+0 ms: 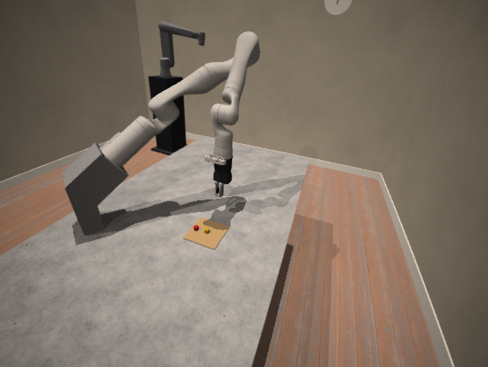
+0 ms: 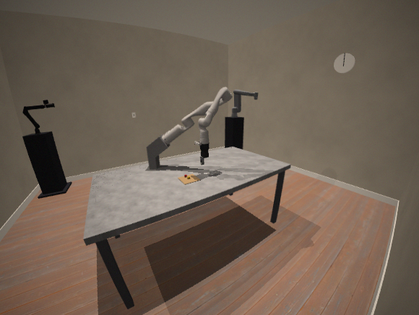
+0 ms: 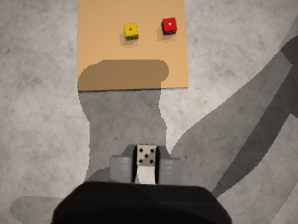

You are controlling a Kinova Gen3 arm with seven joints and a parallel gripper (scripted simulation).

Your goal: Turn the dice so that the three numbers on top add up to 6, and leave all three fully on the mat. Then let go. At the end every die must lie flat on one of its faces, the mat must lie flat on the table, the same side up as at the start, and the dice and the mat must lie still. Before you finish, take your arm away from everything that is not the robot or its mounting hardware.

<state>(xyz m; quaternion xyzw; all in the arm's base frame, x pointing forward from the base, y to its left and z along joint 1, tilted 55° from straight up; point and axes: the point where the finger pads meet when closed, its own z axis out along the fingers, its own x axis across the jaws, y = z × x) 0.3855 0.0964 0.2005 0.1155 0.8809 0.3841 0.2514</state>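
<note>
My hand is 10 mm above the white die. Also, from my hand: tan mat: 20 mm ahead, 140 mm to the right, 110 mm below; then red die: 20 mm behind, 150 mm to the right, 100 mm below; then yellow die: 20 mm ahead, 140 mm to the right, 100 mm below.
</note>
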